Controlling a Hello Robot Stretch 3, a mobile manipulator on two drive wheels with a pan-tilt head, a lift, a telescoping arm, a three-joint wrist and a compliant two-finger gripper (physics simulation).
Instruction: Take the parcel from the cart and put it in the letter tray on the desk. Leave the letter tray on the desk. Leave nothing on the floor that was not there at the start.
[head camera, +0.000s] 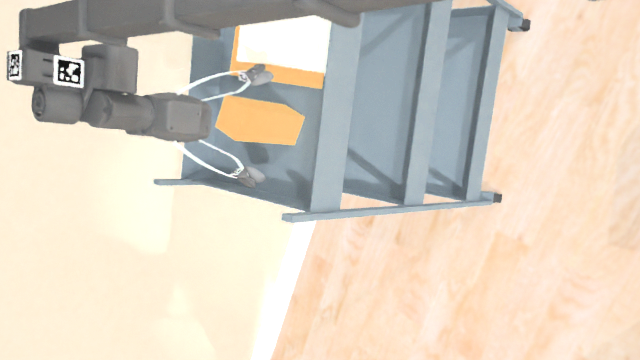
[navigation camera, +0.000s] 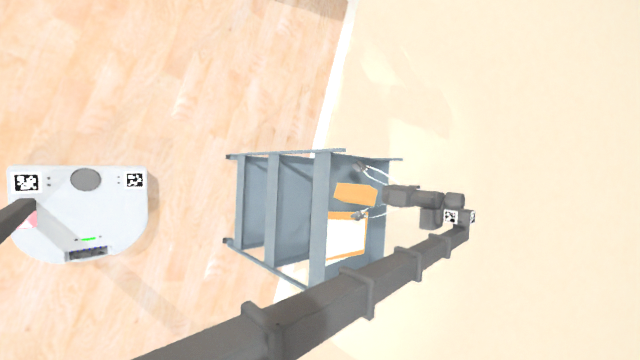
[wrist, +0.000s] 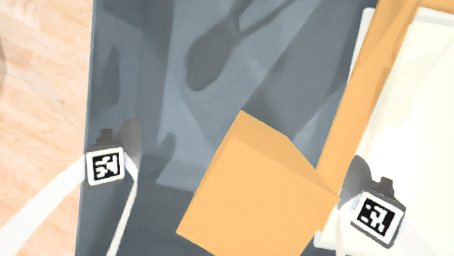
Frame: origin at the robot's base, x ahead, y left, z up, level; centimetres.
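Seen in the pictures: gripper, between the fingertips: (head camera: 265, 127) (navigation camera: 352, 190); robot's base, origin of its link: (navigation camera: 85, 178).
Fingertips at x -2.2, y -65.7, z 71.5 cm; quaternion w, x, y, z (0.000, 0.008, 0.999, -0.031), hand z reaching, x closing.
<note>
Pixels of each thing's middle, then the offset from my fingertips to it. Level surfaces: height alone.
- parcel, middle of its body: (wrist: 251, 166) (head camera: 261, 121) (navigation camera: 354, 193) dx -0.9, dy +0.4, dz +1.3 cm
- orange envelope, middle of its body: (wrist: 447, 139) (head camera: 273, 29) (navigation camera: 349, 236) dx -16.8, dy -3.2, dz -3.2 cm
- wooden floor, height of its surface: dz -71.4 cm
The parcel (head camera: 260, 120) (navigation camera: 355, 194) (wrist: 260, 200) is an orange-tan box on the top shelf of the blue-grey cart (head camera: 337, 115) (navigation camera: 320, 200) (wrist: 150, 220). My gripper (head camera: 255, 125) (navigation camera: 358, 191) (wrist: 239, 154) is open, with its fingers spread wide over the top shelf, one on each side of the parcel. In the wrist view the parcel is nearer the right finger, and a gap shows on its left. Whether the right finger touches it, I cannot tell. The desk and the letter tray do not show.
White papers on an orange envelope (head camera: 285, 45) (navigation camera: 346, 237) (wrist: 420, 100) lie beside the parcel, under one finger. The cart has raised side edges and two lower shelves. A cream wall (head camera: 90, 280) (navigation camera: 550, 150) is behind it. My base (navigation camera: 110, 210) stands on the wooden floor (navigation camera: 190, 200).
</note>
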